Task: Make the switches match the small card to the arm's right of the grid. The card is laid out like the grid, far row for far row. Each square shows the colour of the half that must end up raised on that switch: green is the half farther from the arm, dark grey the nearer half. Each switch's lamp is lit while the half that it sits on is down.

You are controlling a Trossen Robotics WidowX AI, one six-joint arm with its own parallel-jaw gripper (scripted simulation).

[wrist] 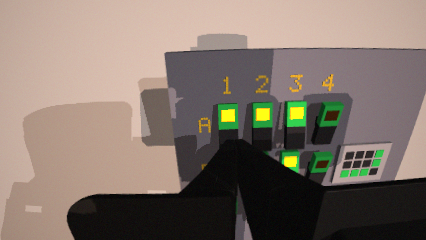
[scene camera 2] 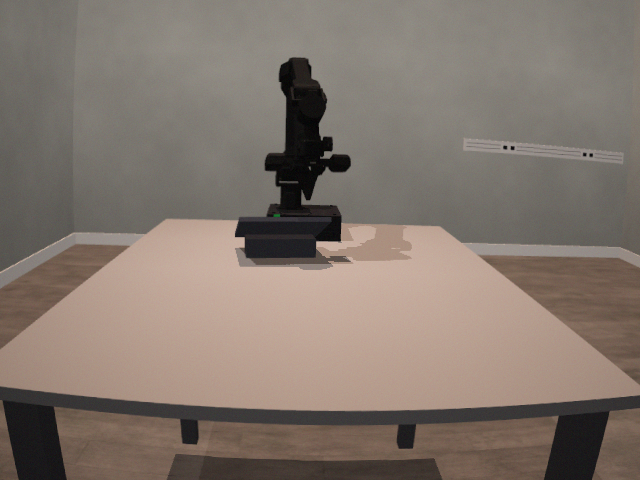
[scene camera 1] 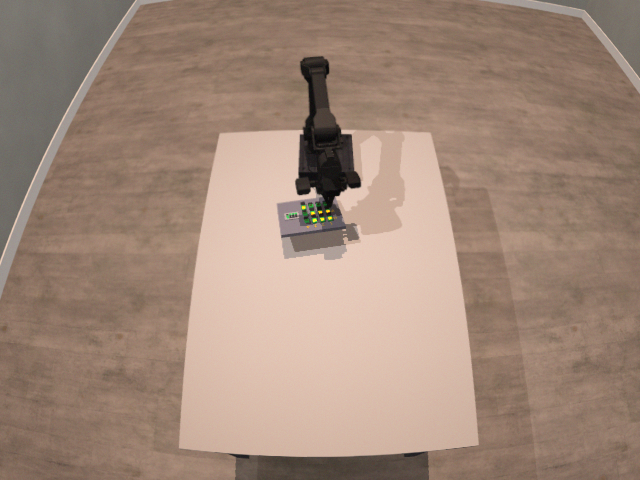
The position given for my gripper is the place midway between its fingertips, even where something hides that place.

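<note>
My gripper (scene camera 1: 329, 206) (wrist: 234, 147) is in view. I also see a switch (wrist: 228, 112) and a switch (wrist: 262, 112), and there is a switch (wrist: 295, 111) as well as a switch (wrist: 330, 112).
</note>
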